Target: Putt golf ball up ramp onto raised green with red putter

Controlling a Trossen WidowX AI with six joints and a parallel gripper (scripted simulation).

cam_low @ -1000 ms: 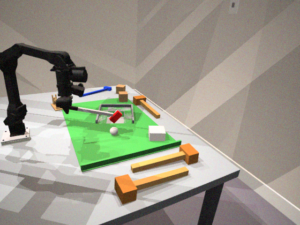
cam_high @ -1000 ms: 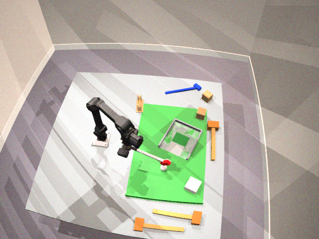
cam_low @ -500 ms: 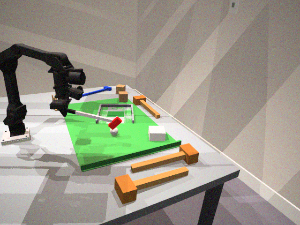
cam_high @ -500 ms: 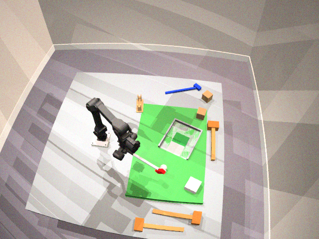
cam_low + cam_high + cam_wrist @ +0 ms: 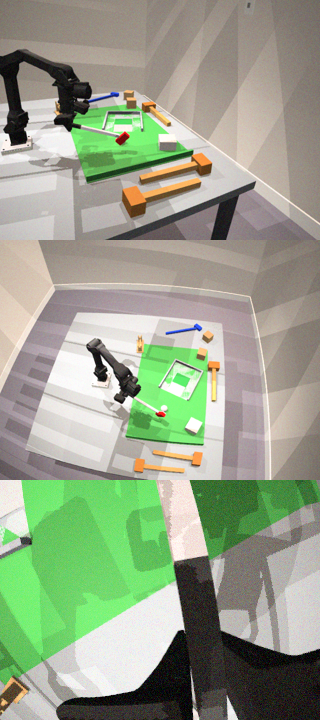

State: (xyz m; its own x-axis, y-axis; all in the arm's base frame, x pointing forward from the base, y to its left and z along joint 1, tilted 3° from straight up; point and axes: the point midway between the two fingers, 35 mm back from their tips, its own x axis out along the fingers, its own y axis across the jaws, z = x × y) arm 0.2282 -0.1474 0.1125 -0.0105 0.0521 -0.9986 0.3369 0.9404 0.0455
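Right now my gripper tip is 110 mm short of the red putter and 40 mm to the left of it. From my gripper tip the other things lie so: green mat: 250 mm ahead, 130 mm to the left, 100 mm below; white golf ball: 230 mm ahead, 80 mm below, 20 mm to the right; pale block: 420 mm ahead, 120 mm to the right, 80 mm below.
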